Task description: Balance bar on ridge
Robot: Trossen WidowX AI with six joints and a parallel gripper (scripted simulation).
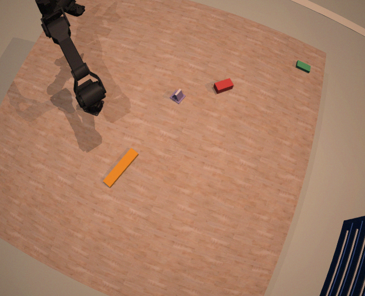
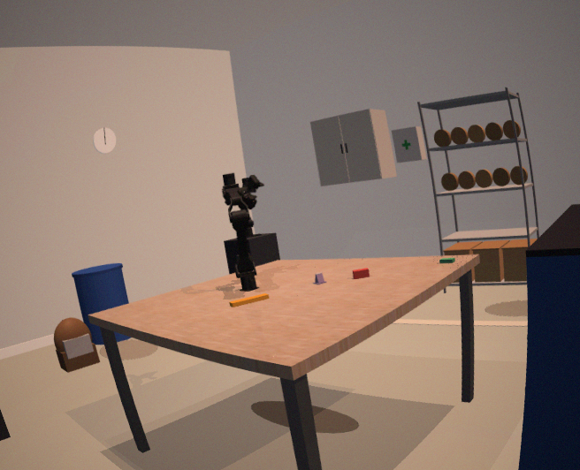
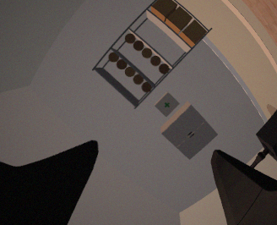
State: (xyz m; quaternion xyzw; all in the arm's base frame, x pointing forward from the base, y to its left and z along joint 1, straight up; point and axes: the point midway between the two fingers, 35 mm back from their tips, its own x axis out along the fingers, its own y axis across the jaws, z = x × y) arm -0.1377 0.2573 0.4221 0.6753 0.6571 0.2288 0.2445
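Right now the orange bar is 47 cm to the right of my gripper tip, 41 cm below it and 33 cm ahead of it. Round my gripper tip: red block 57 cm ahead, 41 cm below, 5 cm to the right; green block 88 cm ahead, 41 cm below, 21 cm to the left.
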